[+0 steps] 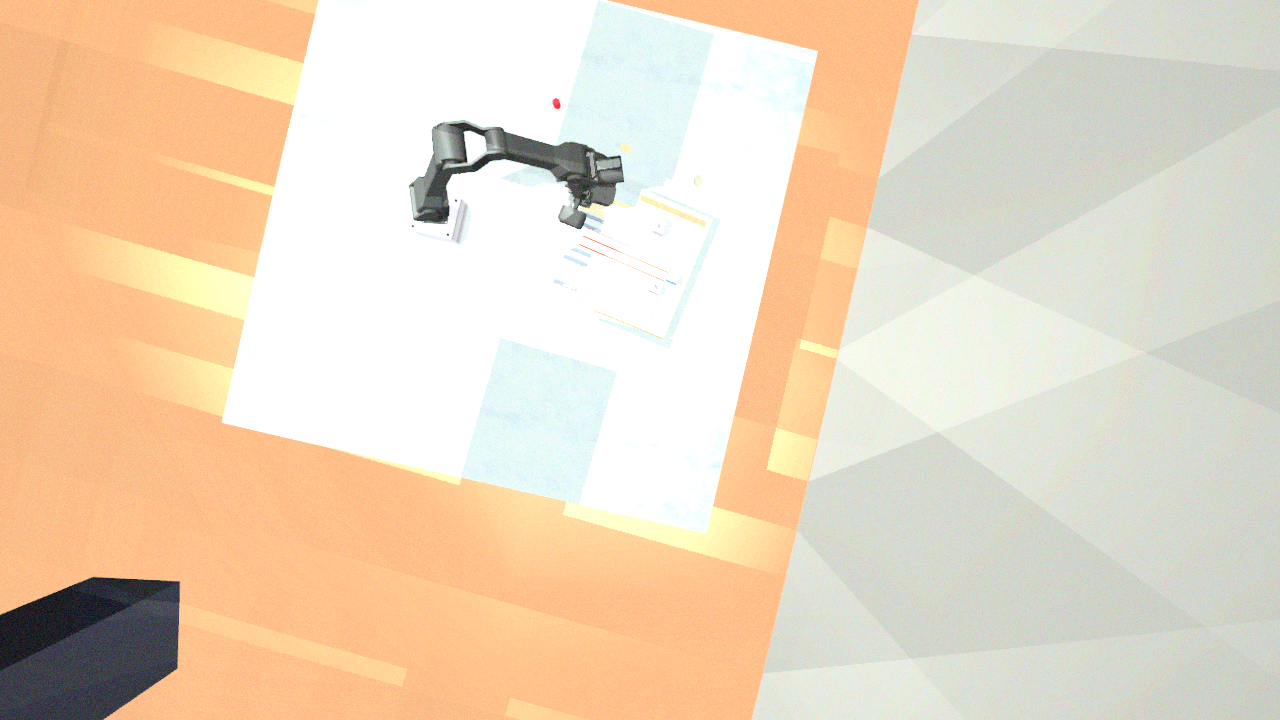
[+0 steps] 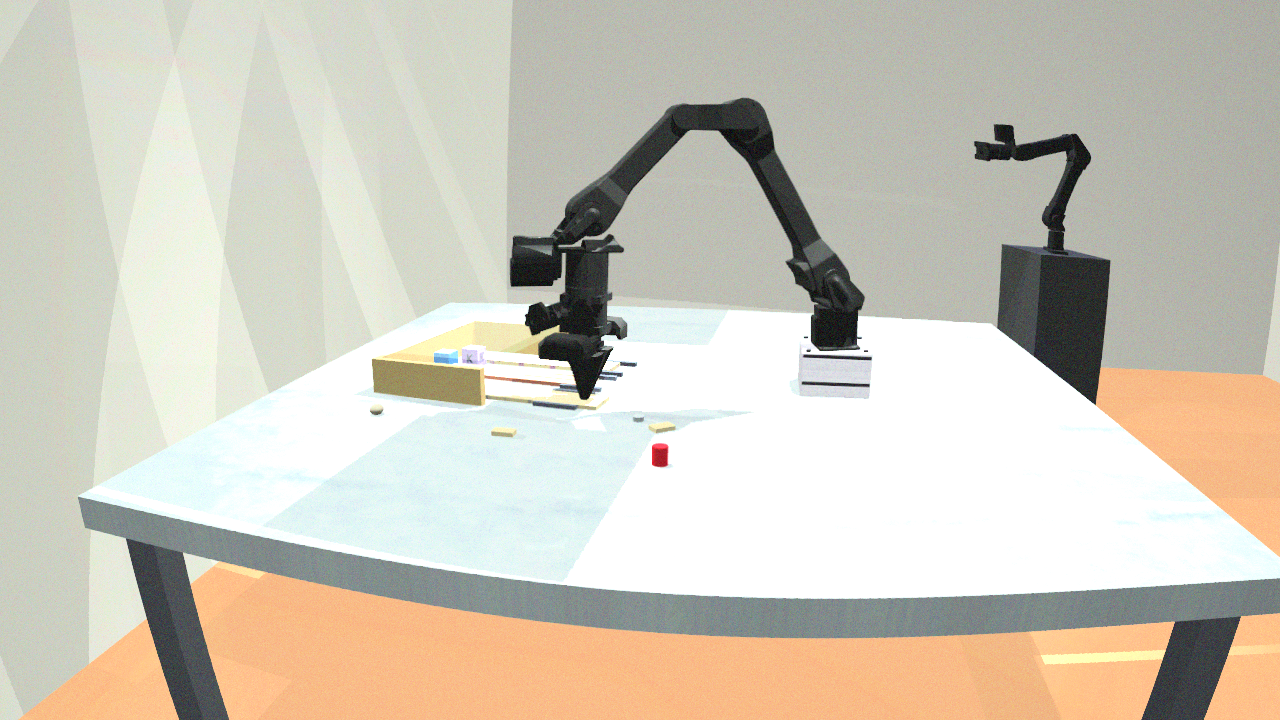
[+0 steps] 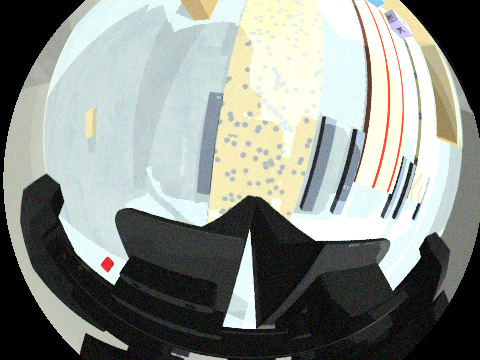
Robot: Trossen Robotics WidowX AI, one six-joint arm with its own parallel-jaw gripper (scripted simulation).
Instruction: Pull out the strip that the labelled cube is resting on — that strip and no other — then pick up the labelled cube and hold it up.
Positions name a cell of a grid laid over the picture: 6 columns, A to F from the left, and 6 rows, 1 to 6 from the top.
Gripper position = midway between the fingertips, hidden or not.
my gripper: image 1 C2; image 2 C4; image 3 D4
cream dotted strip: image 1 C2; image 2 C4; image 3 D2
